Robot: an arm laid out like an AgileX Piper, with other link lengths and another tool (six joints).
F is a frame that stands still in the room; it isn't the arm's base.
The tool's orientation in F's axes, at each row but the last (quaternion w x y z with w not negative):
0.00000 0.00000 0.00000 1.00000
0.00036 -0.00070 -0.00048 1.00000
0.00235 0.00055 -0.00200 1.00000
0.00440 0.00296 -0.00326 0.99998
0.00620 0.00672 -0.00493 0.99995
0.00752 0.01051 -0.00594 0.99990
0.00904 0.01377 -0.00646 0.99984
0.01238 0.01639 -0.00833 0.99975
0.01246 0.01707 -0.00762 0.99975
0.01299 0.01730 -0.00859 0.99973
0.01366 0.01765 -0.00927 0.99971
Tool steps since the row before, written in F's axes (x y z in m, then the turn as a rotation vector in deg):
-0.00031 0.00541 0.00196 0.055 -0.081 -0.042
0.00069 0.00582 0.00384 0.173 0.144 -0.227
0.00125 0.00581 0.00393 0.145 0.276 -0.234
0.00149 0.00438 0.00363 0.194 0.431 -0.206
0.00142 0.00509 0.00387 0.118 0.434 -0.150
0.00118 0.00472 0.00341 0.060 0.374 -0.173
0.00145 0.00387 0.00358 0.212 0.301 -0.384
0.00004 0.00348 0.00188 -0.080 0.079 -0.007
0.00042 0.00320 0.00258 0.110 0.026 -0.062
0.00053 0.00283 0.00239 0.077 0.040 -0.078
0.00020 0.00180 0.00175 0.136 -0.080 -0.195
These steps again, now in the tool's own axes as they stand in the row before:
0.00031 -0.00541 0.00196 -0.055 0.081 -0.042
-0.00069 -0.00582 0.00383 -0.173 -0.144 -0.227
-0.00122 -0.00583 0.00391 -0.144 -0.276 -0.235
-0.00143 -0.00442 0.00361 -0.191 -0.431 -0.208
-0.00130 -0.00514 0.00384 -0.115 -0.434 -0.153
-0.00104 -0.00478 0.00338 -0.058 -0.373 -0.176
-0.00128 -0.00394 0.00357 -0.217 -0.300 -0.382
0.00011 -0.00351 0.00182 0.082 -0.077 -0.011
-0.00025 -0.00325 0.00254 -0.111 -0.028 -0.059
-0.00037 -0.00288 0.00236 -0.079 -0.041 -0.076
-0.00009 -0.00184 0.00172 -0.145 0.080 -0.189

